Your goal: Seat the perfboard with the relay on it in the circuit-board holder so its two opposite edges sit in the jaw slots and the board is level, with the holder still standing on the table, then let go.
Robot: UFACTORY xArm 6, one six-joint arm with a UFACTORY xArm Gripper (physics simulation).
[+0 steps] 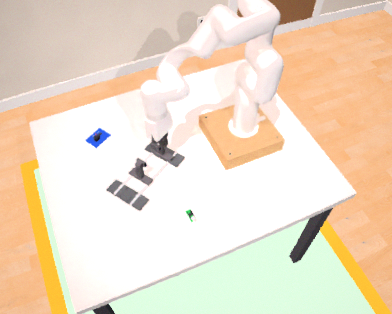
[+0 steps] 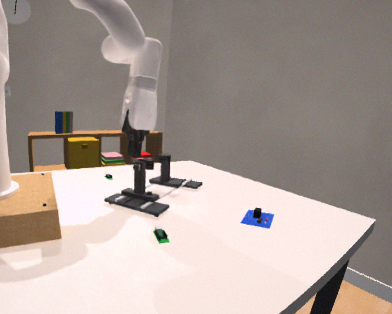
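The blue perfboard with a black relay on it lies flat on the white table, well away from the holder. The dark grey circuit-board holder stands on the table with two upright jaws on rails, and nothing sits between them. My gripper is shut and empty. It is low over the jaw post at the holder's end nearer the robot base, at or just above its top.
A small green board lies on the table past the holder. A second green board lies on the other side. The robot's wooden base block stands close by. A shelf with a yellow box is behind.
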